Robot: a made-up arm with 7 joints. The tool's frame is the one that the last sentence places.
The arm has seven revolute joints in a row. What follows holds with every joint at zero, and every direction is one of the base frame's.
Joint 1 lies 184.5 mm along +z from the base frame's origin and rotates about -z.
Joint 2 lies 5.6 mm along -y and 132.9 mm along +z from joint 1 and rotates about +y.
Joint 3 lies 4.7 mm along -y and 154.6 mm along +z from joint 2 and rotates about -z.
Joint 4 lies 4.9 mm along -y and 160.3 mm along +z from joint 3 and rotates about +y.
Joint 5 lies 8 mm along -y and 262.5 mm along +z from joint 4 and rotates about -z.
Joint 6 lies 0.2 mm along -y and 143.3 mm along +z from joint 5 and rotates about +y.
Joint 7 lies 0.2 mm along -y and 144.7 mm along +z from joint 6 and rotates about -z.
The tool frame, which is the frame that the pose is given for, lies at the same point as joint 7; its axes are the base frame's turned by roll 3.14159, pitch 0 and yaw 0 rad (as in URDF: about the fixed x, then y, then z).
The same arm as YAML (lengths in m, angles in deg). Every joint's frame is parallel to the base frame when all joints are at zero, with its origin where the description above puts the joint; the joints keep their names.
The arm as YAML. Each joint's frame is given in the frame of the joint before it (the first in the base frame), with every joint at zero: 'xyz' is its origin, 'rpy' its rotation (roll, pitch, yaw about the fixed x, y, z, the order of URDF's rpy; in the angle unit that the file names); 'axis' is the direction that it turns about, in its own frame. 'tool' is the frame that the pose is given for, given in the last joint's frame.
units:
  length: m
  angle: deg
joints:
  - name: joint 1
    type: revolute
    origin:
      xyz: [0.0, 0.0, 0.1845]
      rpy: [0.0, 0.0, 0.0]
    axis: [0.0, 0.0, -1.0]
  - name: joint 2
    type: revolute
    origin:
      xyz: [0.0, -0.0056, 0.1329]
      rpy: [0.0, 0.0, 0.0]
    axis: [0.0, 1.0, 0.0]
  - name: joint 3
    type: revolute
    origin:
      xyz: [0.0, -0.0047, 0.1546]
      rpy: [0.0, 0.0, 0.0]
    axis: [0.0, 0.0, -1.0]
  - name: joint 4
    type: revolute
    origin:
      xyz: [0.0, -0.0049, 0.1603]
      rpy: [0.0, 0.0, 0.0]
    axis: [0.0, 1.0, 0.0]
  - name: joint 5
    type: revolute
    origin:
      xyz: [0.0, -0.008, 0.2625]
      rpy: [0.0, 0.0, 0.0]
    axis: [0.0, 0.0, -1.0]
  - name: joint 6
    type: revolute
    origin:
      xyz: [0.0, -0.0002, 0.1433]
      rpy: [0.0, 0.0, 0.0]
    axis: [0.0, 1.0, 0.0]
  - name: joint 7
    type: revolute
    origin:
      xyz: [0.0, -0.0002, 0.1447]
      rpy: [0.0, 0.0, 0.0]
    axis: [0.0, 0.0, -1.0]
tool:
  origin:
    xyz: [0.0, 0.0, 0.0]
    rpy: [180.0, 0.0, 0.0]

